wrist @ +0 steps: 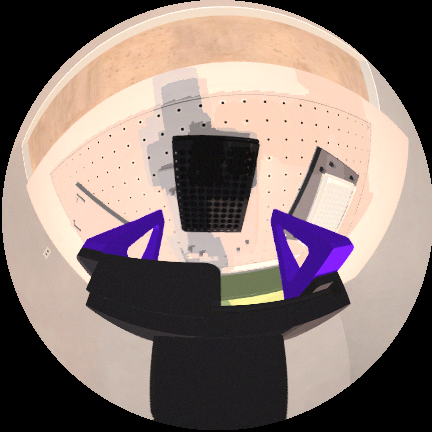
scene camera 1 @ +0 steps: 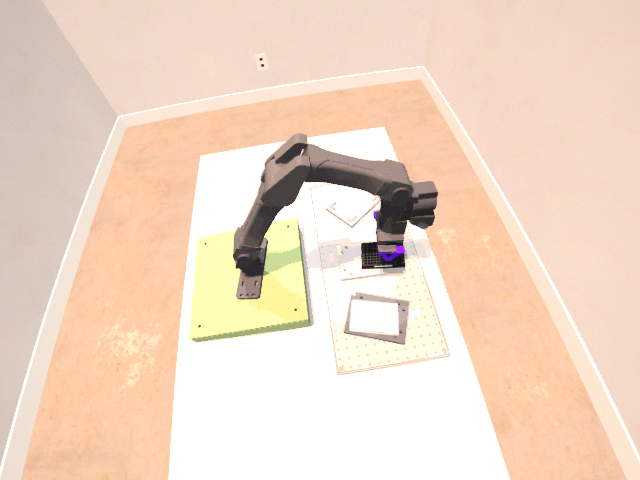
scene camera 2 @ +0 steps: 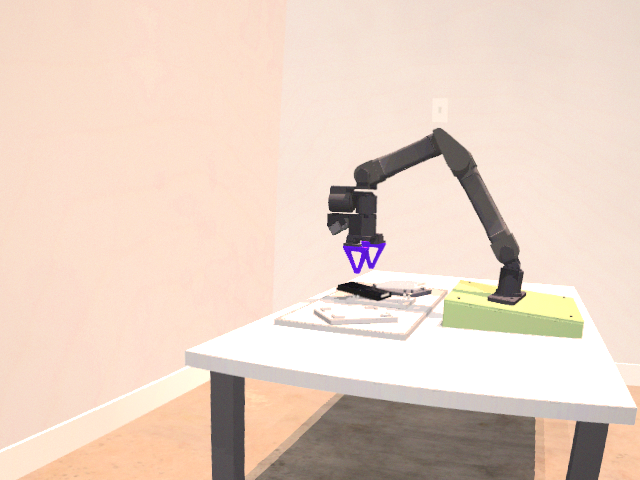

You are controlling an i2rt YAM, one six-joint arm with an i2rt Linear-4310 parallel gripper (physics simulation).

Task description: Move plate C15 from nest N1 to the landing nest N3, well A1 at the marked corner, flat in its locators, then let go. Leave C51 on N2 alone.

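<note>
A black well plate lies over the far part of the pale middle nest and looks tilted in scene camera 2. A white plate rests on the grey nest. An angled pale nest holds no plate. Plate and nest labels and the marked corner are not readable. My gripper is open and empty above the black plate, purple fingers wide apart and not touching it. The arm hides part of the plate in scene camera 1.
The nests stand on a perforated board on the white table. The arm's yellow-green base block stands beside the board. The grey nest with its white plate is beside the middle nest.
</note>
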